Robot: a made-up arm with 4 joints.
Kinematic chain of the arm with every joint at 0, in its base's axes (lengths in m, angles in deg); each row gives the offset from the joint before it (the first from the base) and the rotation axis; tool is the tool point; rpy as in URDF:
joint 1: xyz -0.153 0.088 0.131 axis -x
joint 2: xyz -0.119 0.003 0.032 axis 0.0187 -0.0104 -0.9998
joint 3: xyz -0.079 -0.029 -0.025 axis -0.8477 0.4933 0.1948
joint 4: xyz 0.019 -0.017 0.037 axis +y
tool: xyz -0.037 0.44 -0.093 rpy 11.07 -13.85 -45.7
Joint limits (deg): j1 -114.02..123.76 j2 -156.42..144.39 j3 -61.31..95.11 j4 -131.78..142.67
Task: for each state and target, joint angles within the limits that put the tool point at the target. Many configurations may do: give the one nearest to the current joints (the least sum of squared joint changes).
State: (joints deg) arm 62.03 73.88 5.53 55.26
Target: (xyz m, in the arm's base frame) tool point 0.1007 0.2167 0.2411
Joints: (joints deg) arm 55.61 103.78 -32.68 3.75
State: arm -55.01 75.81 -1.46 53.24
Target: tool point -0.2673 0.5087 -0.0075
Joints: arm -7.37 37.69 39.40 40.18
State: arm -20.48 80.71 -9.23 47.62
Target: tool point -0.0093 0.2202 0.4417
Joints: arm -34.05 64.00 -28.89 51.07
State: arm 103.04 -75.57 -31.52 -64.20
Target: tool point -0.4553 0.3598 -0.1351
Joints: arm 123.69 -71.46 -61.31 -84.55
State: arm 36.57 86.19 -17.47 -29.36
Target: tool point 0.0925 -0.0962 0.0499
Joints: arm 50.94 118.58 25.74 -24.98
